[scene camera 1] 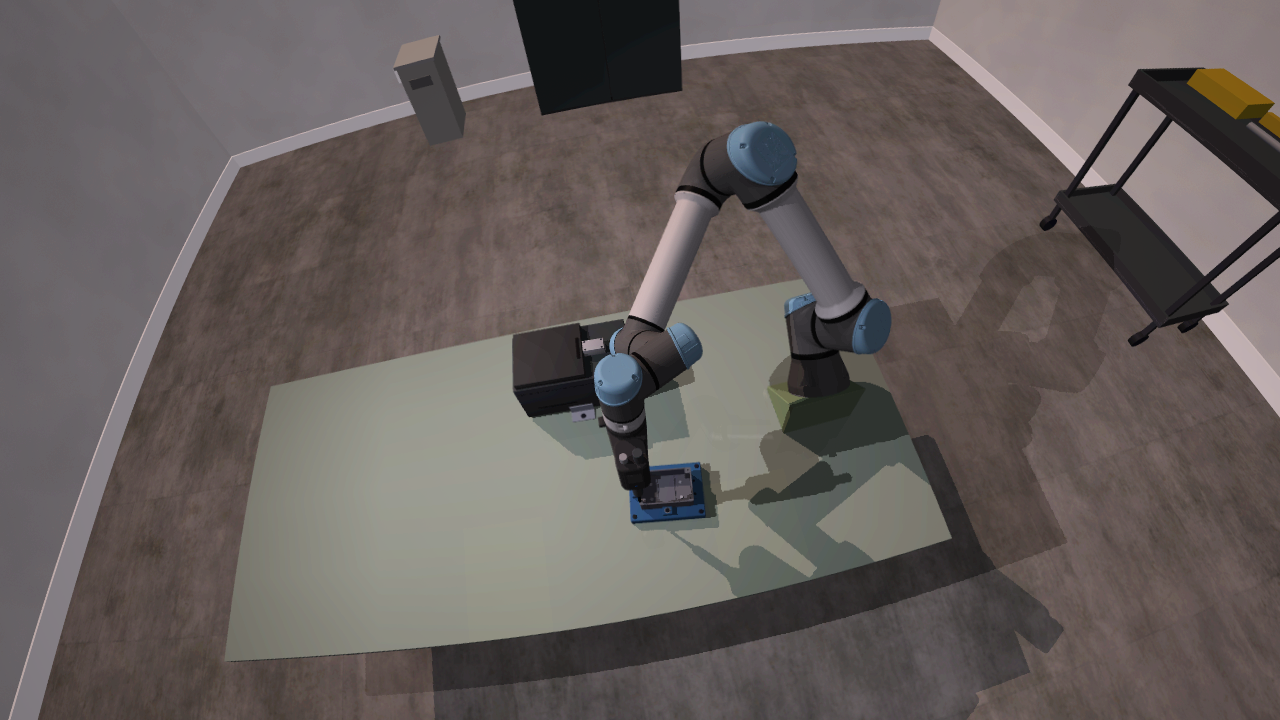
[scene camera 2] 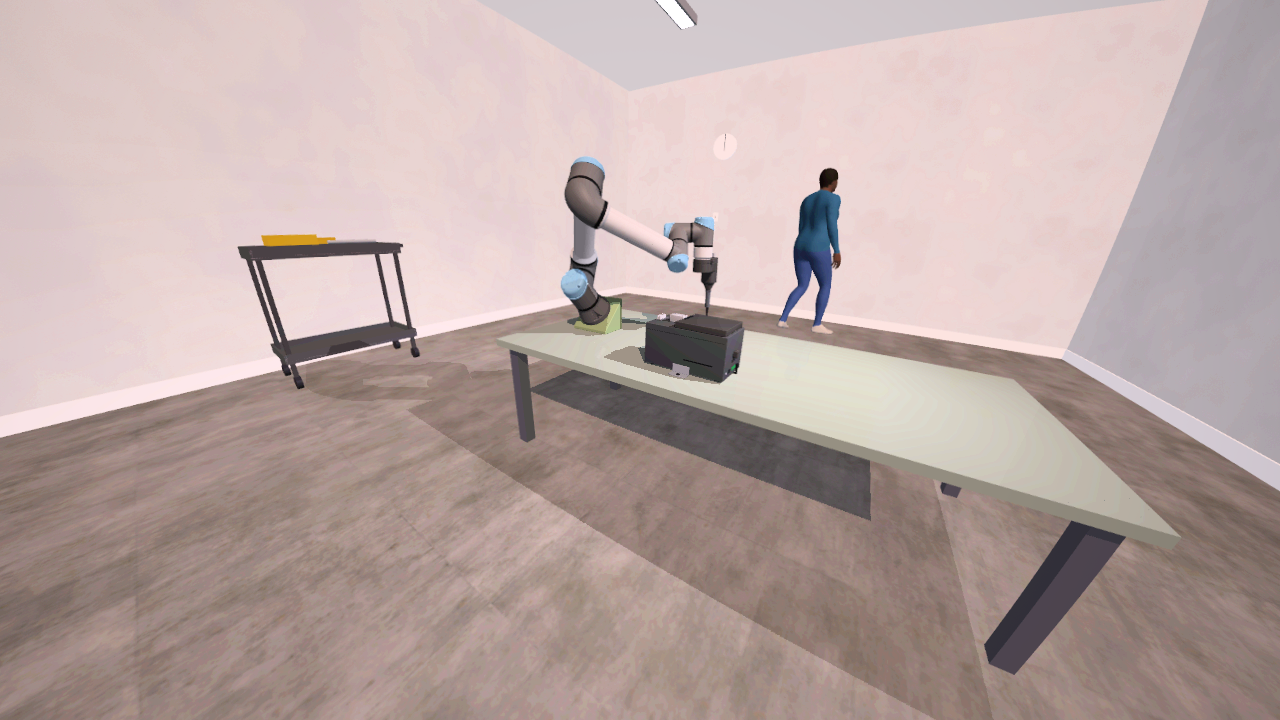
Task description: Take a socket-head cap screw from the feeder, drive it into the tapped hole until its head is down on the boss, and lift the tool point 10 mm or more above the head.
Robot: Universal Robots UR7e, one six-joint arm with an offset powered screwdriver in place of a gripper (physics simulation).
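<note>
My screwdriver (scene camera 1: pixel 636 490) (scene camera 2: pixel 707 308) points down at the left end of a grey metal part with bosses (scene camera 1: pixel 669 488), which sits on a blue fixture plate (scene camera 1: pixel 651 516). The tool's body covers that corner of the part in scene camera 1. The height of the tool point over the boss is too small to tell. No screw can be made out at the tip, and the tapped hole is hidden. The black screw feeder (scene camera 1: pixel 547 358) (scene camera 2: pixel 687 347) stands on the table behind the fixture. In scene camera 2 the feeder hides the fixture and the part.
The arm's green base wedge (scene camera 1: pixel 810 407) (scene camera 2: pixel 612 317) stands on the table (scene camera 1: pixel 384 501) (scene camera 2: pixel 895 394), right of the fixture in scene camera 1. A dark cart (scene camera 1: pixel 1203 138) (scene camera 2: pixel 322 251) stands off the table. A person (scene camera 2: pixel 816 228) in blue is beyond the table.
</note>
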